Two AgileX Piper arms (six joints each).
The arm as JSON. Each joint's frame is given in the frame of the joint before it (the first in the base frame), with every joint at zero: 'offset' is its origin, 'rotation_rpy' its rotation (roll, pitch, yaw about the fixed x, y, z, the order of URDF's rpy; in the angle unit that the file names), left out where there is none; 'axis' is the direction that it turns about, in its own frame. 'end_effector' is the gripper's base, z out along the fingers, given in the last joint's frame.
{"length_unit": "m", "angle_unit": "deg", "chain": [
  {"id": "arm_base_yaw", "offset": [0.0, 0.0, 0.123], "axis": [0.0, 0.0, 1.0]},
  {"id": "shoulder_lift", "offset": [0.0, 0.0, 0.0], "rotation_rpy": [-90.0, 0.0, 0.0], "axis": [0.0, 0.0, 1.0]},
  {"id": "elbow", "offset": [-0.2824, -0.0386, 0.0], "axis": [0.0, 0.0, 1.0]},
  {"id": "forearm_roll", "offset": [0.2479, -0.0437, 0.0], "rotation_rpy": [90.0, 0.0, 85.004], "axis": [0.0, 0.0, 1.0]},
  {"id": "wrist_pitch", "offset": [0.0, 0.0, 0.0], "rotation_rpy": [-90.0, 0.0, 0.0], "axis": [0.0, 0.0, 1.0]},
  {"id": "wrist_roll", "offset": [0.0, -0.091, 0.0], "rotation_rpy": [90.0, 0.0, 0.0], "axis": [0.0, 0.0, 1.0]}
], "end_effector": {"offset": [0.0, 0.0, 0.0]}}
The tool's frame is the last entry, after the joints.
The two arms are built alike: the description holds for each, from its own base.
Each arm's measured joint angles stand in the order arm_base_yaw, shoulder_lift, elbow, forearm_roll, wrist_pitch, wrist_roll.
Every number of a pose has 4 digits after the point. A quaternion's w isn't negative.
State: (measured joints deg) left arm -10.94 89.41 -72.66 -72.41 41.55 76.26; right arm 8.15 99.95 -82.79 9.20 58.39 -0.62
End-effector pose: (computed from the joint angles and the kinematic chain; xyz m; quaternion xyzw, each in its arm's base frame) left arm 0.3314 -0.1227 0.3445 0.3136 0.7589 -0.2931 0.4896; right arm 0.3616 0.0643 0.2783 -0.0453 0.9819 0.0853 0.1631
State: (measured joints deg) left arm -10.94 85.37 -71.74 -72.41 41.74 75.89; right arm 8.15 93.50 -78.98 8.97 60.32 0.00
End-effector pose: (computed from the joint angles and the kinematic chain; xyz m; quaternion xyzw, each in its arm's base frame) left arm 0.3143 -0.1196 0.3634 0.3174 0.7448 -0.2913 0.5096; right arm 0.3331 0.0602 0.2982 -0.0436 0.9809 0.0859 0.1688
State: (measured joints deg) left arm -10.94 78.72 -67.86 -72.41 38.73 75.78; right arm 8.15 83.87 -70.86 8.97 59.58 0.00
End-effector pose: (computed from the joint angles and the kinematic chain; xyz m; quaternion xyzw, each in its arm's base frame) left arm 0.2874 -0.1108 0.3793 0.3057 0.7351 -0.2709 0.5410; right arm 0.2897 0.0538 0.3115 -0.0438 0.9773 0.0874 0.1880
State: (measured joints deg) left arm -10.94 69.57 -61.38 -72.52 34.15 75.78; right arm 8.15 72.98 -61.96 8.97 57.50 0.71
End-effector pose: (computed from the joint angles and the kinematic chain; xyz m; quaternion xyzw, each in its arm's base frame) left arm 0.2495 -0.0979 0.3895 0.2843 0.7255 -0.2427 0.5778; right arm 0.2424 0.0468 0.3193 -0.0372 0.9701 0.0912 0.2219
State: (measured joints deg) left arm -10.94 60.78 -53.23 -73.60 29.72 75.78; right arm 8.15 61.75 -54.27 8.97 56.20 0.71
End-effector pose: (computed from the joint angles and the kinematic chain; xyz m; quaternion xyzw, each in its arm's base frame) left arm 0.2134 -0.0853 0.3828 0.2545 0.7242 -0.2243 0.6004; right arm 0.1955 0.0399 0.3243 -0.0380 0.9595 0.0949 0.2625
